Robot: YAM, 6 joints.
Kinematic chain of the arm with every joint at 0, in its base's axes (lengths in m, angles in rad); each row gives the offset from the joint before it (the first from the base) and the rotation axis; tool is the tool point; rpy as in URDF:
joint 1: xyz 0 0 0.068 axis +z
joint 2: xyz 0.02 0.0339 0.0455 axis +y
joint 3: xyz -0.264 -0.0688 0 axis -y
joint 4: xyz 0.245 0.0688 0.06 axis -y
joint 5: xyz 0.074 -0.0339 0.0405 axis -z
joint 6: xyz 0.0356 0 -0.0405 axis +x
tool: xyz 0 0 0 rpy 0 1.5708 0
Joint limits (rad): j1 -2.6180..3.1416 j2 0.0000..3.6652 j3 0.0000..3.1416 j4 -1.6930..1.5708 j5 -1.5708..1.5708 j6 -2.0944..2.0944
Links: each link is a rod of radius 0.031 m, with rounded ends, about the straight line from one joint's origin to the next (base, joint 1, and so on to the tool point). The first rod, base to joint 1, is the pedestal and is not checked.
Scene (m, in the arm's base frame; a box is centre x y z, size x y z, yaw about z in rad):
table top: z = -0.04
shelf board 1: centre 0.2 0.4 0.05 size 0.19 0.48 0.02 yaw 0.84
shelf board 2: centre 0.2 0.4 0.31 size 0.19 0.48 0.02 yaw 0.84
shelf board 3: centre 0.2 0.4 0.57 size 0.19 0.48 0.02 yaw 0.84
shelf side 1: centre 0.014 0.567 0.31 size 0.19 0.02 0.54 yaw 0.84
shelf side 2: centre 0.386 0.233 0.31 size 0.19 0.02 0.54 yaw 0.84
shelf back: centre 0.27 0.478 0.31 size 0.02 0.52 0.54 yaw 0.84
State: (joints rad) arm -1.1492 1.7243 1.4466 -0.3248 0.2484 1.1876
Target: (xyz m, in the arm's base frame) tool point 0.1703 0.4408 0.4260
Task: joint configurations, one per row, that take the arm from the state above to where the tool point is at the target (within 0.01 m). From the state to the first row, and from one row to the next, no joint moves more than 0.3 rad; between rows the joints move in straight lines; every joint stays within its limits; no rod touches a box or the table.
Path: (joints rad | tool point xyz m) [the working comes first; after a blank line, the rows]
Joints at the target: 1.2068 1.9621 2.0030 -0.0547 0.0626 1.1876
Straight joint move there: touches shelf side 2.

1: -0.8915 1.6137 1.4519 -0.3045 0.2245 1.2590 | 0.2325 -0.3005 0.3481
2: -0.6338 1.5031 1.4572 -0.2842 0.2007 1.3304 | 0.2800 -0.2146 0.3903
3: -0.3761 1.3925 1.4625 -0.2639 0.1768 1.4018 | 0.2957 -0.1235 0.4293
4: -0.1183 1.2819 1.4677 -0.2436 0.1530 1.4732 | 0.2809 -0.0388 0.4645
5: 0.1394 1.1713 1.4730 -0.2233 0.1291 1.5446 | 0.2407 0.0291 0.4954
6: 0.3971 1.0607 1.4783 -0.2030 0.1053 1.6160 | 0.1837 0.0730 0.5214
7: 0.6548 0.9501 1.4836 -0.1827 0.0814 1.6874 | 0.1205 0.0889 0.5421
8: 0.9224 1.0693 1.4682 -0.2688 0.0661 1.5208 | 0.1252 0.1613 0.5096
9: 1.1900 1.1885 1.4528 -0.3550 0.0507 1.3542 | 0.0951 0.2328 0.4704
10: 1.4576 1.3077 1.4374 -0.4412 0.0353 1.1876 | 0.0341 0.2888 0.4260
11: 1.3740 1.5259 1.6259 -0.3123 0.0444 1.1876 | 0.0706 0.3459 0.4383
12: 1.2904 1.7440 1.8144 -0.1835 0.0535 1.1876 | 0.1165 0.3978 0.4383
13: 1.2068 1.9621 2.0030 -0.0547 0.0626 1.1876 | 0.1703 0.4408 0.4260

